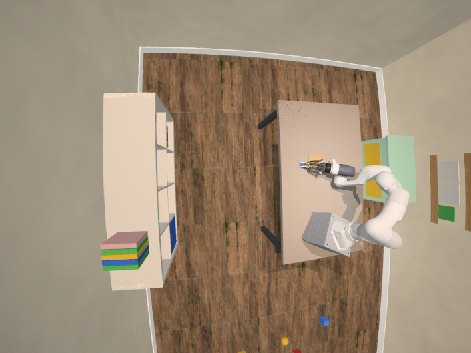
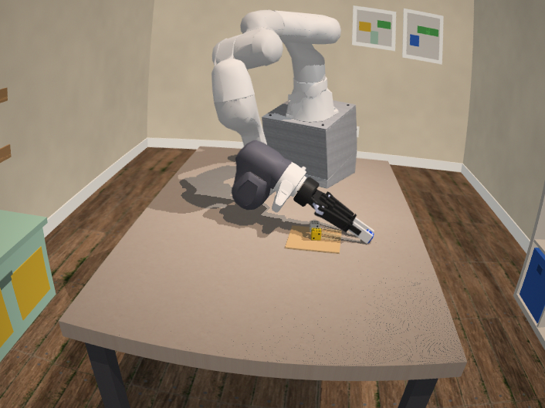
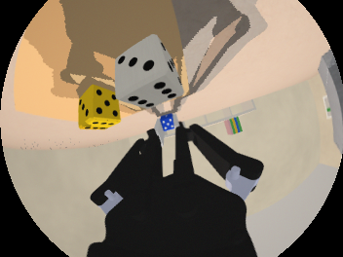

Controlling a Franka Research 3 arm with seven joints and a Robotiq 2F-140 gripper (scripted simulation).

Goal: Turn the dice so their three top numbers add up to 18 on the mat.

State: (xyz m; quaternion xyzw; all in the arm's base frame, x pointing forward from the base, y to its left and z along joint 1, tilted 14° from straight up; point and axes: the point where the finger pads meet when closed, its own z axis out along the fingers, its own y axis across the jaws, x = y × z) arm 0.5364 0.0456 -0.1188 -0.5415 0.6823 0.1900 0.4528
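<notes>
My gripper is now 20 mm to the right of the blue die, 10 mm short of it and 10 mm above it. Also, from my hand: white die: 120 mm to the right, 60 mm behind, 10 mm below; then yellow die: 120 mm to the right, 10 mm below, 10 mm behind; then mat: 120 mm to the right, 30 mm below, 10 mm behind.
</notes>
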